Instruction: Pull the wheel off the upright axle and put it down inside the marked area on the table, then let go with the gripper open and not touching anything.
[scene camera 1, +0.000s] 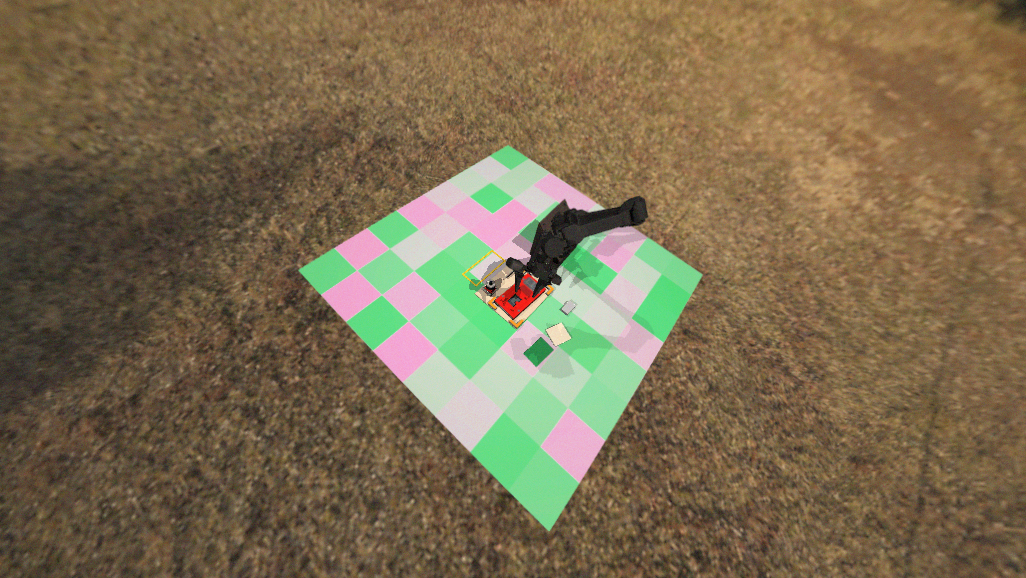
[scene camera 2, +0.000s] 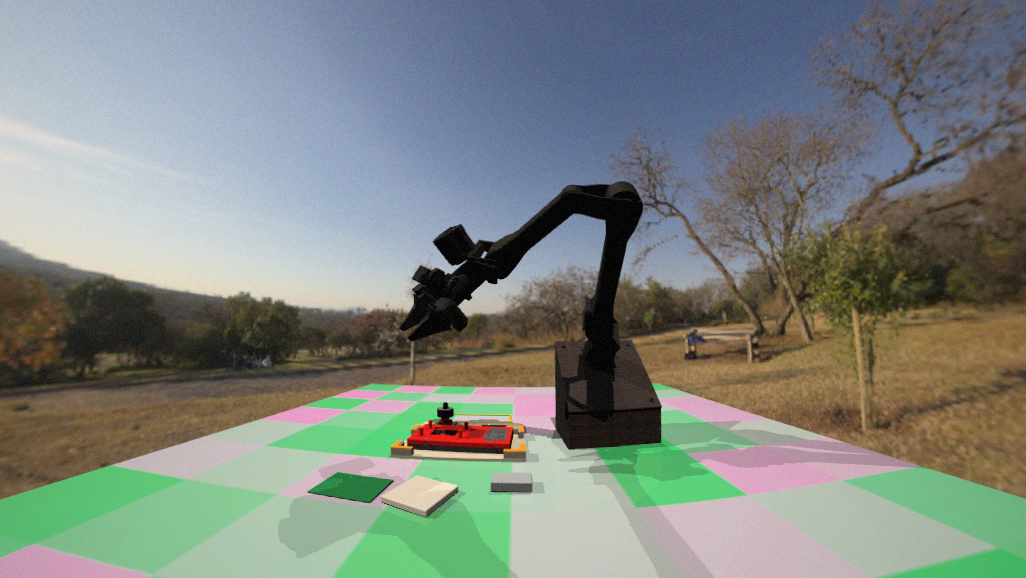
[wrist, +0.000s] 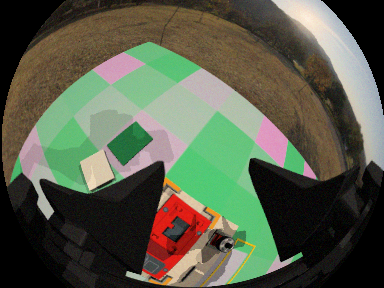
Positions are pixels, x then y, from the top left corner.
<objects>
my gripper: scene camera 1; scene camera 2 405, 334; wrist
same spot on my gripper: (scene camera 1: 541, 283) = (wrist: 116, 217)
</objects>
